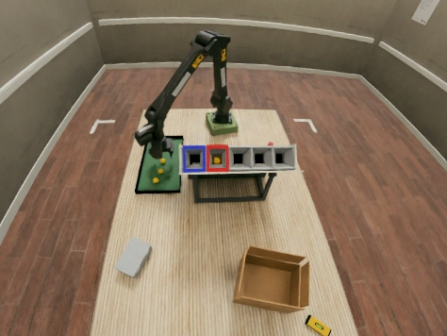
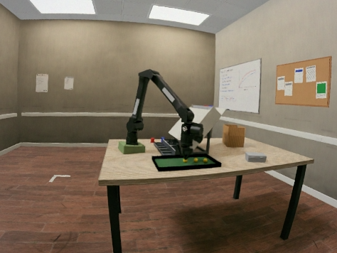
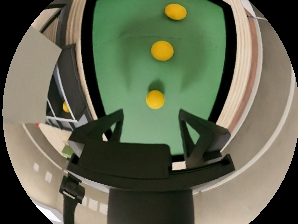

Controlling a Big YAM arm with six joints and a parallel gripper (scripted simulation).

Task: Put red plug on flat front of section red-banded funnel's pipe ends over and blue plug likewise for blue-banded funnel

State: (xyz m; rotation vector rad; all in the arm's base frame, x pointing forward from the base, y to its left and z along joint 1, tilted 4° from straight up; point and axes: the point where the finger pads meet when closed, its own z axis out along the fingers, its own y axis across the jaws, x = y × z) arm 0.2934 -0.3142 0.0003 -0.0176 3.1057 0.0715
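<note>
The green marble tray is 3 cm below my hand, 1 cm to the right of it and 1 cm ahead of it. Round my hand: yellow level: 78 cm ahead, 58 cm to the left, 3 cm below; then white cover: 32 cm to the left, 17 cm above, 13 cm ahead; then grey block: 50 cm ahead, 6 cm to the right, 2 cm below.
</note>
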